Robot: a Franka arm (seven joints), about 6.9 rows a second.
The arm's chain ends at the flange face. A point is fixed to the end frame.
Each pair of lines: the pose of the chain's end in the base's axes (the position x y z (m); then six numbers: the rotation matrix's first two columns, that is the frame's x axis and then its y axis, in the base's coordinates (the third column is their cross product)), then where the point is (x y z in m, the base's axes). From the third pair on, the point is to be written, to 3 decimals.
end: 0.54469 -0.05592 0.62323 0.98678 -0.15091 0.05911 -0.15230 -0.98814 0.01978
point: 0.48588 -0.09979 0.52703
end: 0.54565 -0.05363 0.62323 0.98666 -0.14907 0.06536 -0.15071 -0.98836 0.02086
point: 0.48750 -0.09779 0.52677
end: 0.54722 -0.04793 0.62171 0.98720 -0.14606 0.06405 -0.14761 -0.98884 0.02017
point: 0.489 -0.092 0.525
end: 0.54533 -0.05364 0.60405 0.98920 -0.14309 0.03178 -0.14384 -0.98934 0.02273
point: 0.484 -0.098 0.509
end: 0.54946 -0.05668 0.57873 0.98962 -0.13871 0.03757 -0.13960 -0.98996 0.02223
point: 0.489 -0.101 0.484
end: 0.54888 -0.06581 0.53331 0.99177 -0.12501 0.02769 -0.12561 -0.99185 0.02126
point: 0.488 -0.111 0.439
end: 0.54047 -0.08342 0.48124 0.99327 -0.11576 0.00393 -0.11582 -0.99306 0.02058
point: 0.478 -0.129 0.388
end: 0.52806 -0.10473 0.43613 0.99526 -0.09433 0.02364 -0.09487 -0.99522 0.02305
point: 0.468 -0.152 0.342
